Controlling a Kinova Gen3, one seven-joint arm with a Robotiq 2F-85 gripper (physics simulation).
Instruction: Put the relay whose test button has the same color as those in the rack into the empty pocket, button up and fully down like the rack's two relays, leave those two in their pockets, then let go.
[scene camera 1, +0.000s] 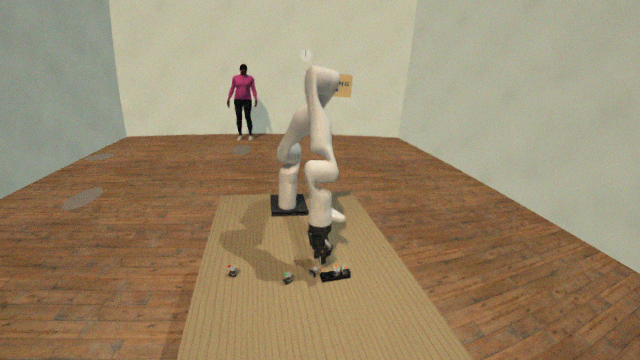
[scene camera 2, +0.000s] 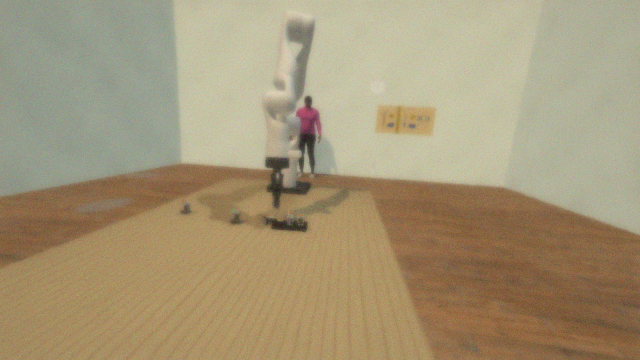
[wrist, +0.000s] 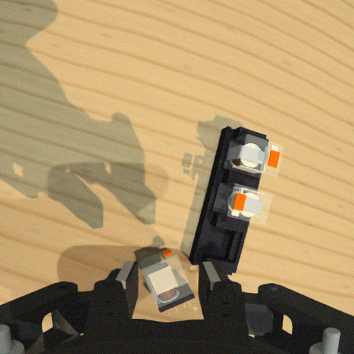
In view: my gripper (wrist: 168, 277) and a black rack (wrist: 218, 238).
